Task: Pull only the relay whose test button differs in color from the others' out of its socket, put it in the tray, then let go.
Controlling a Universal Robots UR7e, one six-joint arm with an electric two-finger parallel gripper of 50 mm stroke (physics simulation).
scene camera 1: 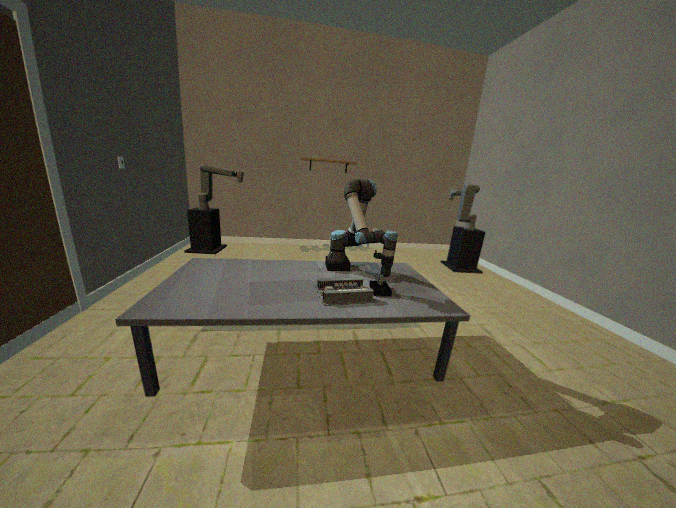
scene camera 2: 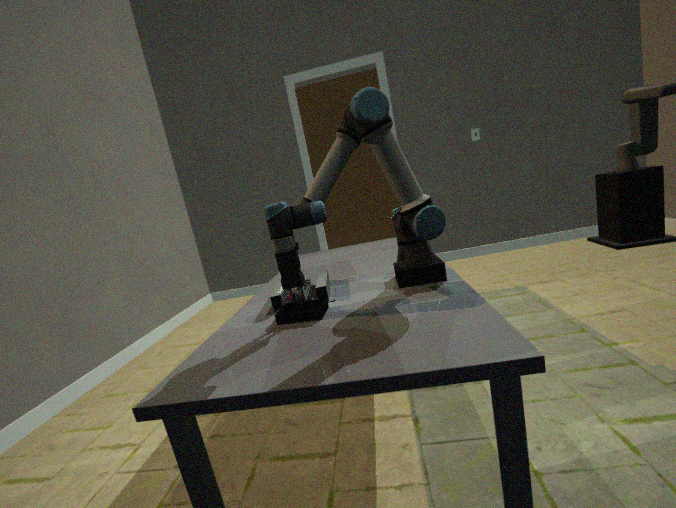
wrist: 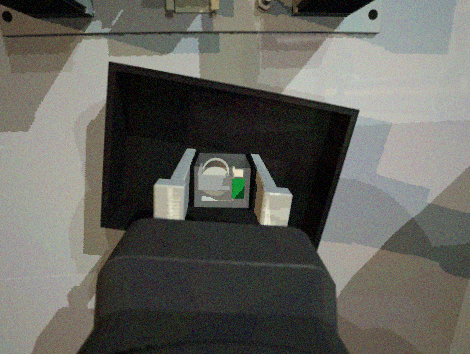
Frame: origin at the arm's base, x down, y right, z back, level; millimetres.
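Seen in the pictures: gripper, fingertip midpoint: [scene camera 1: 379, 283] [scene camera 2: 300, 301] [wrist: 221, 168]; arm's base, origin of the base link: [scene camera 1: 336, 259] [scene camera 2: 416, 262].
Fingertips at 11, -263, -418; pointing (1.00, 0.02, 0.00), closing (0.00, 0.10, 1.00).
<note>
Offsets run from my fingertips to a thing's top centre, as dx, dy, dz. "pt": to the spot under its first point. Level surfaces: height alone.
A relay {-36, +0, +0} [wrist: 221, 182] with a green test button sits between my fingers in the wrist view, clear-topped and upright. My gripper [wrist: 221, 168] [scene camera 1: 381, 280] is shut on it, and the fingers reach down inside the black tray {+18, -6, +3} [wrist: 112, 150] [scene camera 1: 380, 294] [scene camera 2: 301, 315]. The tray's dark walls surround the relay. Whether the relay's underside touches the tray floor is hidden. In scene camera 1 the relay row {pt -15, +222, -75} [scene camera 1: 347, 284] stands in the panel left of the tray; button colors there are too small to tell.
The relay panel's plate edge {pt +50, +90, -6} [wrist: 235, 27] runs along the top of the wrist view, close to the tray. The panel's long grey duct {pt +17, +228, -175} [scene camera 1: 347, 296] stands left of the tray on the table {dx +53} [scene camera 1: 218, 297]. Two other robot arms stand on pedestals [scene camera 1: 204, 230] [scene camera 1: 466, 248] behind the table.
</note>
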